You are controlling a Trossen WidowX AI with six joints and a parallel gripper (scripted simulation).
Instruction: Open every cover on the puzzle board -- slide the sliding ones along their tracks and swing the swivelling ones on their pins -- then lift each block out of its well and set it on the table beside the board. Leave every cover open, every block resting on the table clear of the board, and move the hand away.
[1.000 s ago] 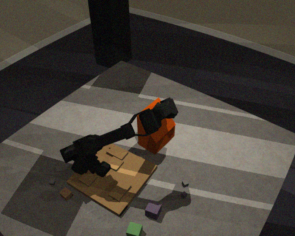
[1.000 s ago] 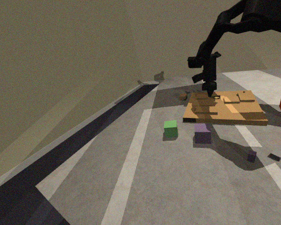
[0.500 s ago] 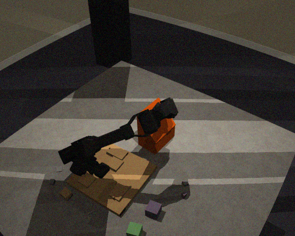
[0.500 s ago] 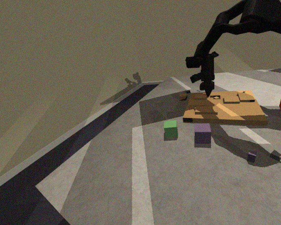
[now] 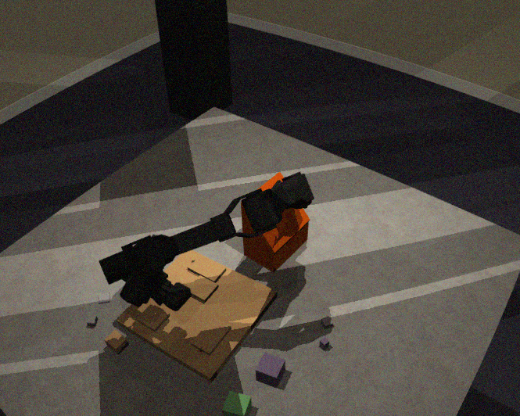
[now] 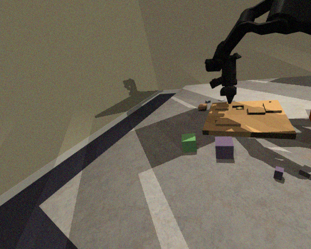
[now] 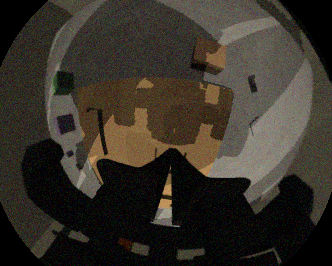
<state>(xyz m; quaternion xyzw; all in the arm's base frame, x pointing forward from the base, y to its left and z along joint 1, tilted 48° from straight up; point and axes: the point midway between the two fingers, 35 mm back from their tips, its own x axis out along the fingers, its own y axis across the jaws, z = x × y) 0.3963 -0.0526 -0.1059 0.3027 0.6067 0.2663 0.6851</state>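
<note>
The tan puzzle board lies 8 cm to the left of my gripper tip, 6 cm behind it and 2 cm below it. From my gripper tip the other things lie so: brown cube: 14 cm ahead, 3 cm to the right, 3 cm below; green cube: 31 cm to the left, 12 cm ahead, 2 cm below; purple cube: 32 cm to the left, 2 cm below.
</note>
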